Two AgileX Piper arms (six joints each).
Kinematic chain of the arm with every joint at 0, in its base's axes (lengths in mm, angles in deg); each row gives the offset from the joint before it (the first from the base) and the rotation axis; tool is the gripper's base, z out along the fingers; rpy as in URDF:
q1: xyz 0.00 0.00 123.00 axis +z
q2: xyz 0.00 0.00 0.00 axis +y
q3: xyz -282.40 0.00 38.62 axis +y
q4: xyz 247.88 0.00 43.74 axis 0.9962 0 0.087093
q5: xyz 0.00 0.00 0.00 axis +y
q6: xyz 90.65 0.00 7.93 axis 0.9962 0 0.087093
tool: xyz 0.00 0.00 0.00 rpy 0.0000 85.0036 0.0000
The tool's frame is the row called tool.
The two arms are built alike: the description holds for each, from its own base.
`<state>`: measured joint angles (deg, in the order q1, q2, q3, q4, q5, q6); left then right.
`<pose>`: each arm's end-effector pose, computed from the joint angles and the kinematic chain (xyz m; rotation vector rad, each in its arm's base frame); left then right.
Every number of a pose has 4 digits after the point. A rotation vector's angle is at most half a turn.
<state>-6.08 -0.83 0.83 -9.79 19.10 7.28 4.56 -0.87 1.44 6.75 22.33 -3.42</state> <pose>0.0523 -0.0107 0.1795 0.1044 1.8116 -0.1503 0.0514 0.0082 0.1709 -0.0591 1.8817 0.1305</pose>
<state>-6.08 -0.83 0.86 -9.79 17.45 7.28 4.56 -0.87 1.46 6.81 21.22 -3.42</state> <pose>0.0530 -0.0103 0.1819 0.0993 1.7839 -0.1478 0.0520 0.0081 0.1724 -0.0562 1.8628 0.1305</pose>
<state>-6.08 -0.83 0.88 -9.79 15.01 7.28 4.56 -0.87 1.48 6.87 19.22 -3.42</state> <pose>0.0538 -0.0098 0.1855 0.0916 1.7424 -0.1441 0.0529 0.0078 0.1753 -0.0516 1.8285 0.1298</pose>
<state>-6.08 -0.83 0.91 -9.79 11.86 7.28 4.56 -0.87 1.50 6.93 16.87 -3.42</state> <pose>0.0547 -0.0090 0.1902 0.0819 1.6889 -0.1393 0.0538 0.0075 0.1788 -0.0462 1.7881 0.1288</pose>
